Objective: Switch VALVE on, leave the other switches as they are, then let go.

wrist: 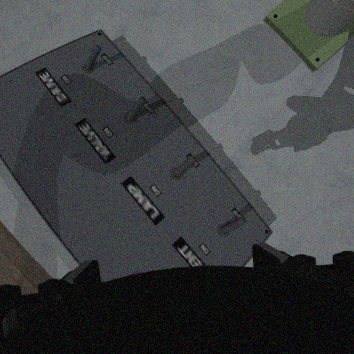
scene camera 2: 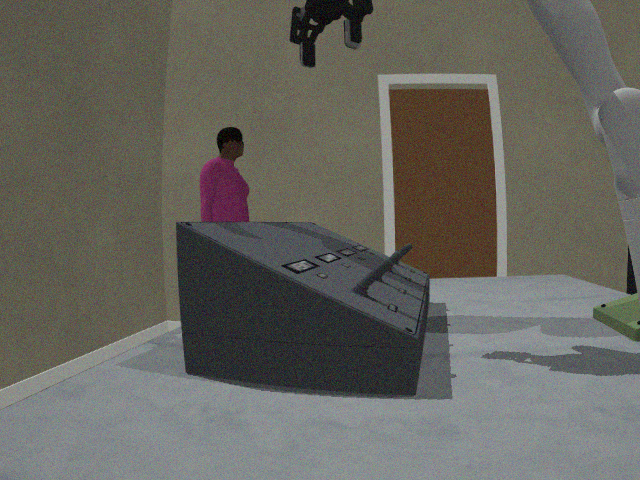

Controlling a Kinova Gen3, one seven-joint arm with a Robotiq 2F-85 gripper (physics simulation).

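Seen in the pictures: gripper, fingertip midpoint: [scene camera 2: 329, 57]; arm's base, link origin: [wrist: 325, 16].
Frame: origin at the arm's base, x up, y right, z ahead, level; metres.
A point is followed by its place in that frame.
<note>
The dark grey console [scene camera 2: 299, 330] @(x 0.021, y -0.079, z 0.564 m) [wrist: 100, 200] @(x 0.098, y 0.159, z 0.557 m) has a sloping panel with several label plates and levers. The VALVE plate [wrist: 95, 140] @(x 0.077, y 0.221, z 0.487 m) is second from the upper left in the wrist view, between the DRIVE plate [wrist: 52, 86] @(x 0.078, y 0.336, z 0.452 m) and the LAMP plate [wrist: 143, 200] @(x 0.078, y 0.107, z 0.524 m). The VALVE lever [wrist: 134, 115] @(x 0.062, y 0.194, z 0.420 m) sits by its OFF mark, with its ON mark [wrist: 107, 131] @(x 0.067, y 0.216, z 0.465 m) nearer the plate. The LAMP lever [wrist: 181, 170] @(x 0.068, y 0.083, z 0.454 m) is beside it. In the scene view a lever [scene camera 2: 385, 268] @(x 0.076, y -0.040, z 0.472 m) sticks up and the plates are unreadable. My gripper [scene camera 2: 330, 55] @(x 0.350, y 0.053, z 0.520 m) [wrist: 176, 270] @(x 0.350, y 0.053, z 0.520 m) is open and empty, high above the console. Its body hides part of the fourth plate.
A person in a pink top [scene camera 2: 224, 191] stands behind the console. The arm [scene camera 2: 584, 46] @(x 0.396, y 0.033, z 0.121 m) rises at the right, near the green base plate [scene camera 2: 617, 315] @(x -0.022, y 0.030, z 0.081 m) [wrist: 305, 45] @(x -0.020, y 0.004, z 0.080 m). A brown door [scene camera 2: 442, 180] is in the back wall. Shadows cross the panel.
</note>
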